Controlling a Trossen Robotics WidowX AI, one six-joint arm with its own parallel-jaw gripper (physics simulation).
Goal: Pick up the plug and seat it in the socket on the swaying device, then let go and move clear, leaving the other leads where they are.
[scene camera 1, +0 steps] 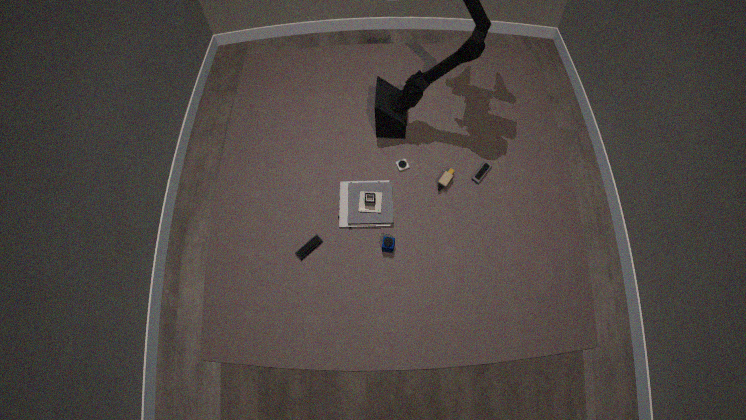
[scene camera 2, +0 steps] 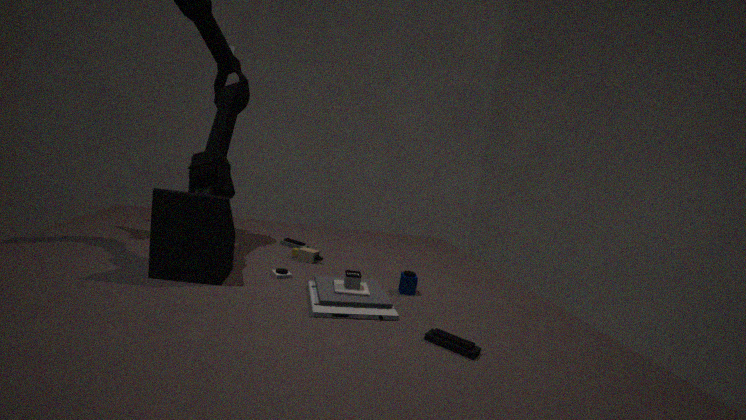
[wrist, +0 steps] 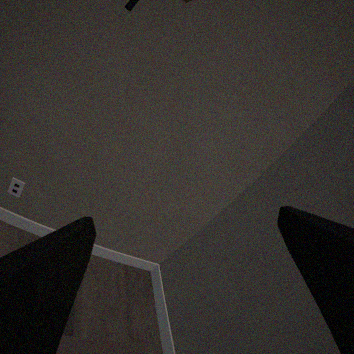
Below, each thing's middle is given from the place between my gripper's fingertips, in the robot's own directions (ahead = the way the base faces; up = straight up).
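I look at the device (scene camera 2: 351, 296), and my gripper is 330 mm to the left of it, 630 mm short of it and 630 mm above it. There is a black bar (scene camera 2: 456, 344) as well, which I find 510 mm to the right of my hand, 770 mm ahead of it and 650 mm below it.
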